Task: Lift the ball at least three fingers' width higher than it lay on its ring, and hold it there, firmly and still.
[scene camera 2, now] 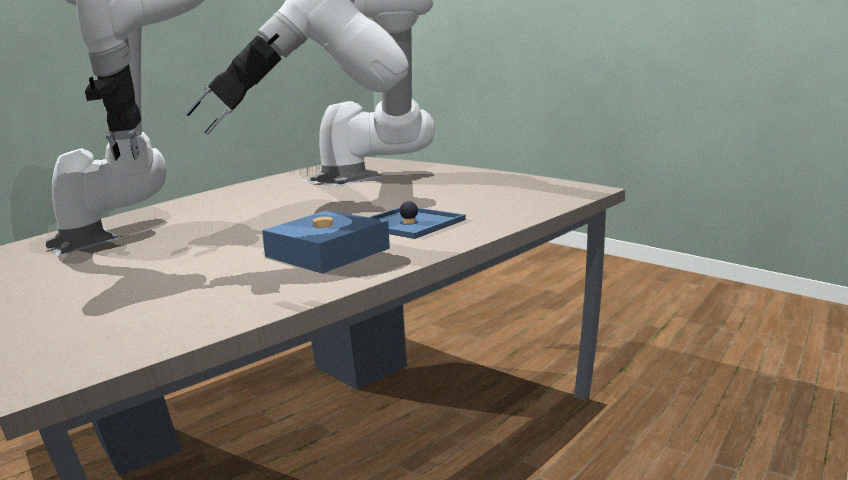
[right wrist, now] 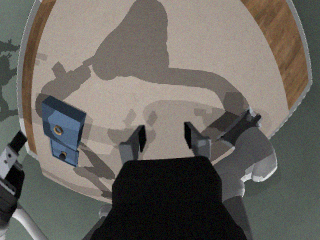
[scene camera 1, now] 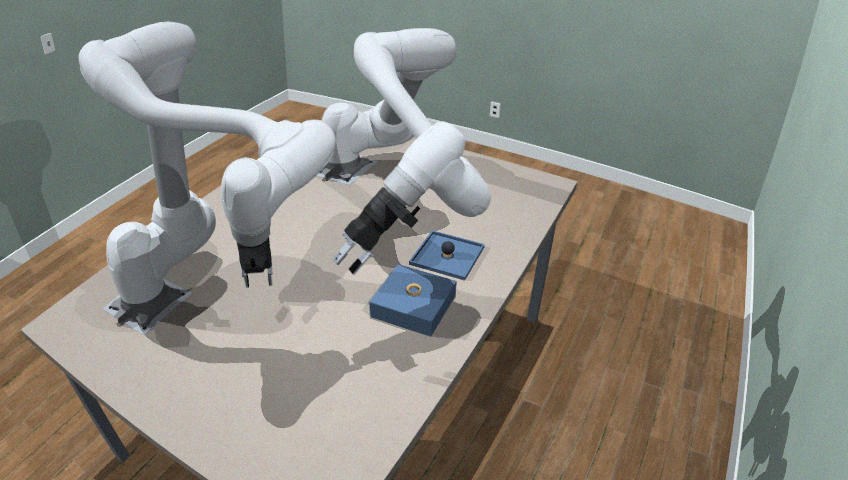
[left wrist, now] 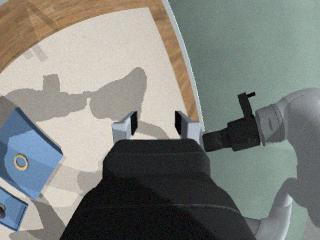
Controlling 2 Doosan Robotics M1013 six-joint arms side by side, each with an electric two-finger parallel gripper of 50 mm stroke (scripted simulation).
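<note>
Scene camera 2 gives me my left gripper [scene camera 2: 196, 124] and my right gripper [scene camera 2: 127, 157], along with a blue box [scene camera 2: 310, 243] and a shallow blue tray [scene camera 2: 427, 221]. In scene camera 1 I see the tray [scene camera 1: 429, 255], the box [scene camera 1: 412, 299] and, once more, my left gripper [scene camera 1: 343, 267]. The left wrist view has my left gripper [left wrist: 156, 118] in it, while the right wrist view has the blue box [right wrist: 63, 123].
</note>
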